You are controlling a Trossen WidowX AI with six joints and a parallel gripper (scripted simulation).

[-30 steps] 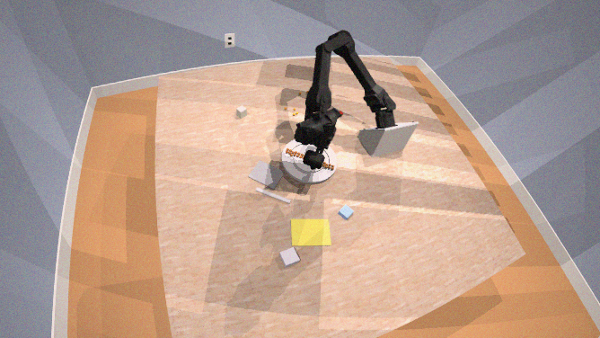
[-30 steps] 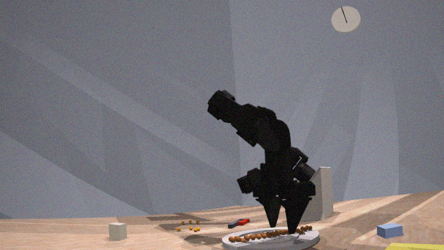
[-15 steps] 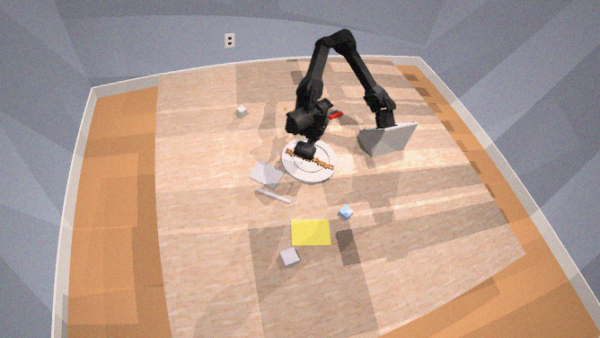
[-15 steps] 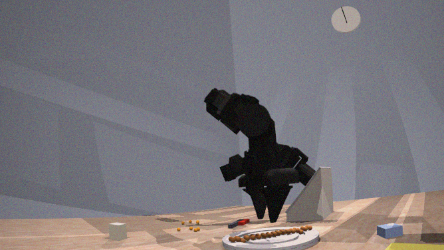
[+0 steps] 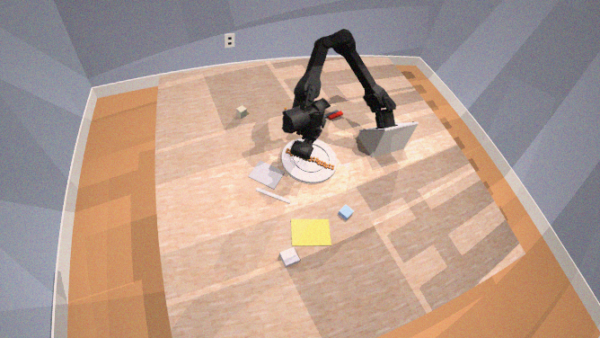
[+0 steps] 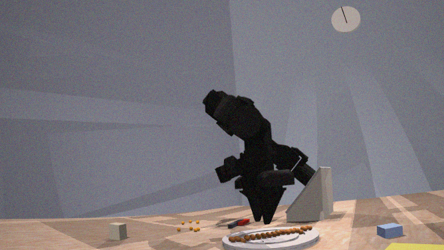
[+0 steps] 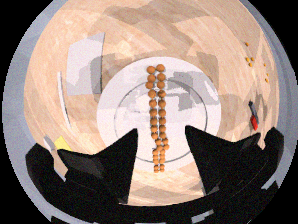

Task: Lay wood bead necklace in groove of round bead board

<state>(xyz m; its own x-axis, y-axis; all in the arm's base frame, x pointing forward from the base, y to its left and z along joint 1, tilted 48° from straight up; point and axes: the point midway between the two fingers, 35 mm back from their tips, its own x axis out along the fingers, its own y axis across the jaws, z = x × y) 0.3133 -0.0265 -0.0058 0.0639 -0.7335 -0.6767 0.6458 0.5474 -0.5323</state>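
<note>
Right now my gripper tip is 15 cm short of the grey sheet, 4 cm above it and 3 cm to the right of it. The rest, counted from my gripper tip: blue block: 24 cm to the left, 6 cm behind, 4 cm below; stick: 15 cm ahead, 12 cm to the left, 4 cm below; red-tipped tool: 20 cm behind, 19 cm to the right, 4 cm below.
</note>
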